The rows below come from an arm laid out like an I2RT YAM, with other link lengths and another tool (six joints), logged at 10 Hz.
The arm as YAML. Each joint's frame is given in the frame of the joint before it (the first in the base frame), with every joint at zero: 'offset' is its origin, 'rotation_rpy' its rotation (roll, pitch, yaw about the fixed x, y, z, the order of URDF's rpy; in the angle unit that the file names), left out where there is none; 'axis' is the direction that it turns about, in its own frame. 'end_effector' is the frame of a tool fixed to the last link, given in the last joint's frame.
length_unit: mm
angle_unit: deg
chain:
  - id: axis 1
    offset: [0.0, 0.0, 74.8]
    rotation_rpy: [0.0, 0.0, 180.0]
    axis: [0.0, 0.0, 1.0]
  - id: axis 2
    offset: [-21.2, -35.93, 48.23]
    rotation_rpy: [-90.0, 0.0, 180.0]
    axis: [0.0, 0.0, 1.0]
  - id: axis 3
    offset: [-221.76, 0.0, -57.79]
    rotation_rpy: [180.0, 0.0, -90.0]
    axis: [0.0, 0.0, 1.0]
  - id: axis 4
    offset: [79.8, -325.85, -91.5]
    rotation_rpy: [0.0, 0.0, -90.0]
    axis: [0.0, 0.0, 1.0]
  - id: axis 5
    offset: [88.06, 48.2, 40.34]
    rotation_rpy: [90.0, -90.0, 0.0]
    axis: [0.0, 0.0, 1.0]
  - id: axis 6
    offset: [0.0, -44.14, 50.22]
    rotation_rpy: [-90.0, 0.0, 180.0]
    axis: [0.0, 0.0, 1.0]
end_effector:
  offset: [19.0, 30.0, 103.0]
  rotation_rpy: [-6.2, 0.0, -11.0]
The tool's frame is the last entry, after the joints.
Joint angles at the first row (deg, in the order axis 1, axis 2, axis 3, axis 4, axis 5, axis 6):
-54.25 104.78 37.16 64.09 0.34 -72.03
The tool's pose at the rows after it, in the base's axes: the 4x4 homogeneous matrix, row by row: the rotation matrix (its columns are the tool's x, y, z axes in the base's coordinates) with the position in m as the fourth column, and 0 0 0 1 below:
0.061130 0.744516 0.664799 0.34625; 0.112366 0.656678 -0.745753 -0.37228; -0.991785 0.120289 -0.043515 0.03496; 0 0 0 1
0.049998 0.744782 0.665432 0.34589; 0.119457 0.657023 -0.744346 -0.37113; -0.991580 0.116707 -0.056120 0.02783; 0 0 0 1
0.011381 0.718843 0.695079 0.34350; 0.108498 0.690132 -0.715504 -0.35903; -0.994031 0.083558 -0.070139 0.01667; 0 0 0 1
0.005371 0.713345 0.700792 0.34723; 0.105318 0.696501 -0.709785 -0.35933; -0.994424 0.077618 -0.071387 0.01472; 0 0 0 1
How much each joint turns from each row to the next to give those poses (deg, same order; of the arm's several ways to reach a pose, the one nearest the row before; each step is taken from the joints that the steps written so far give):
0.06 0.94 -0.94 2.19 -0.08 -0.35
0.04 1.01 0.08 0.23 -0.04 -0.28
-0.08 0.48 -1.77 1.64 -2.42 -2.17
0.29 0.99 0.85 0.11 -0.17 -0.36

